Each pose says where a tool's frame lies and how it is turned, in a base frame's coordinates. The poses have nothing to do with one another.
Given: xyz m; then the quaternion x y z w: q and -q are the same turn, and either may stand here.
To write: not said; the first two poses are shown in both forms.
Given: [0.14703 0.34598 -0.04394 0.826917 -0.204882 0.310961 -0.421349]
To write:
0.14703 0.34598 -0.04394
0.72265 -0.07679 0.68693
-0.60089 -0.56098 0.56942
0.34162 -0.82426 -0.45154

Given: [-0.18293 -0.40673 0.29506 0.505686 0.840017 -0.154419 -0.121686]
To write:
-0.18293 -0.40673 0.29506
-0.45895 0.81199 -0.36061
0.88715 0.44087 -0.13636
0.04826 -0.38250 -0.92269

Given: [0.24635 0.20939 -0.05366 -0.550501 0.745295 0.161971 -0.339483]
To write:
0.24635 0.20939 -0.05366
-0.16340 -0.71060 -0.68436
-0.93054 0.34143 -0.13234
0.32770 0.61520 -0.71703

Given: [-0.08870 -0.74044 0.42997 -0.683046 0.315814 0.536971 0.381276]
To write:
-0.08870 -0.74044 0.42997
0.22385 -0.84090 -0.49273
-0.02196 -0.50978 0.86002
-0.97438 -0.18169 -0.13258

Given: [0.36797 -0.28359 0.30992 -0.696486 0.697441 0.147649 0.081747]
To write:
0.36797 -0.28359 0.30992
-0.01645 -0.99566 -0.09164
-0.94738 -0.01379 0.31982
-0.31970 0.09208 -0.94303

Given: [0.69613 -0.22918 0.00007 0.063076 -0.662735 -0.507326 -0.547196]
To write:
0.69613 -0.22918 0.00007
-0.39320 -0.63882 0.66129
0.47161 0.47728 0.74148
-0.78929 0.60342 0.11361

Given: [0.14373 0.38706 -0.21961 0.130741 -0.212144 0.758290 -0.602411]
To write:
0.14373 0.38706 -0.21961
-0.24002 0.85813 0.45387
-0.96908 -0.18419 -0.16421
-0.05732 -0.47925 0.87580

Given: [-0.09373 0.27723 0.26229 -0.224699 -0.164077 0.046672 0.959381]
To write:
-0.09373 0.27723 0.26229
0.94180 -0.01582 -0.33580
0.16329 0.89466 0.41583
0.29385 -0.44646 0.84518

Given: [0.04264 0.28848 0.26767 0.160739 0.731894 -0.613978 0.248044]
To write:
0.04264 0.28848 0.26767
-0.82527 0.53987 0.16570
-0.06930 0.19439 -0.97847
-0.56046 -0.81899 -0.12301

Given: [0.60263 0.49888 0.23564 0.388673 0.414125 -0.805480 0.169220]
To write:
0.60263 0.49888 0.23564
-0.64060 0.59453 -0.48598
0.04931 -0.59973 -0.79868
-0.76629 -0.53560 0.35487

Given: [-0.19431 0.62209 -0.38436 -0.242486 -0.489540 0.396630 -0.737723]
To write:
-0.19431 0.62209 -0.38436
0.20607 0.82262 0.52994
-0.34779 0.56777 -0.74611
-0.91464 -0.03056 0.40310

